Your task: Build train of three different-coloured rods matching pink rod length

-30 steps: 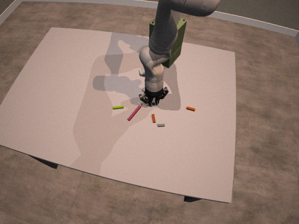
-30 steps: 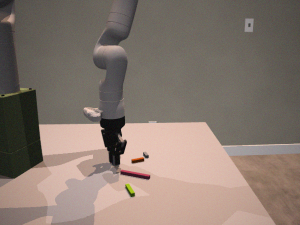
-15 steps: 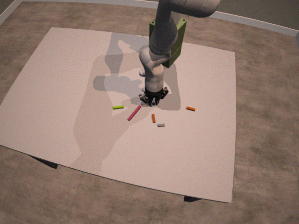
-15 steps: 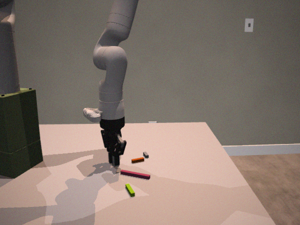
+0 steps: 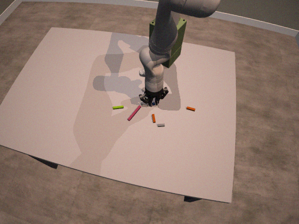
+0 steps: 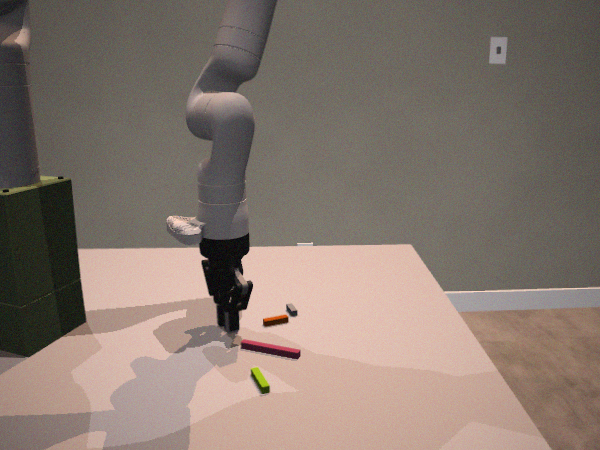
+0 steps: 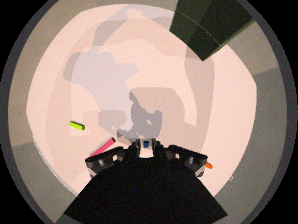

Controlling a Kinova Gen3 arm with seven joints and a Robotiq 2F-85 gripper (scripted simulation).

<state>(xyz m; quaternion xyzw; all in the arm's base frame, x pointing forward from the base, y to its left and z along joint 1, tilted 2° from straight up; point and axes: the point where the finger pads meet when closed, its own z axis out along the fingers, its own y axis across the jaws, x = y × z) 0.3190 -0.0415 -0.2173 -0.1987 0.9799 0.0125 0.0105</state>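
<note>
Right now my hand is 1 cm above the blue rod. The rest, counted from my hand: grey rod 11 cm ahead, 4 cm to the left, 1 cm below; then pink rod 6 cm ahead, 8 cm to the right, 1 cm below; then lime rod 3 cm ahead, 17 cm to the right, 1 cm below.
</note>
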